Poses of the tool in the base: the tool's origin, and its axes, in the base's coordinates. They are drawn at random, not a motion.
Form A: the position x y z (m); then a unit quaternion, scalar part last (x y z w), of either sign.
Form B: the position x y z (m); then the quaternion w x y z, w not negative. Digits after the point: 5 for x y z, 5 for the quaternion.
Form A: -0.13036, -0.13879, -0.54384, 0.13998, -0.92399, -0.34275, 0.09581
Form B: -0.13036, -0.13879, -0.54384, 0.09581, 0.13998, -0.92399, -0.34275
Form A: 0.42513, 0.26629, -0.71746, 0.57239, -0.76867, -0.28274, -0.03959
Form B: 0.42513, 0.26629, -0.71746, 0.03959, -0.57239, 0.76867, 0.28274
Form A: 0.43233, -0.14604, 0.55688, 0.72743, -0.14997, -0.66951, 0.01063
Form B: 0.43233, -0.14604, 0.55688, 0.01063, 0.72743, -0.14997, -0.66951
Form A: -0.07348, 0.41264, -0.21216, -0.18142, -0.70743, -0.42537, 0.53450
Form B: -0.07348, 0.41264, -0.21216, 0.53450, -0.18142, -0.70743, -0.42537
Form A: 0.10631, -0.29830, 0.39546, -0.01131, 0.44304, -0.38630, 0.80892
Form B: 0.10631, -0.29830, 0.39546, 0.80892, -0.01131, 0.44304, -0.38630
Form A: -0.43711, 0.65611, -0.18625, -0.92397, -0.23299, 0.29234, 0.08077
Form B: -0.43711, 0.65611, -0.18625, 0.08077, -0.92397, -0.23299, 0.29234
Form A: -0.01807, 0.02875, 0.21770, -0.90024, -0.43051, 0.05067, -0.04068
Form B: -0.01807, 0.02875, 0.21770, 0.04068, 0.90024, 0.43051, -0.05067
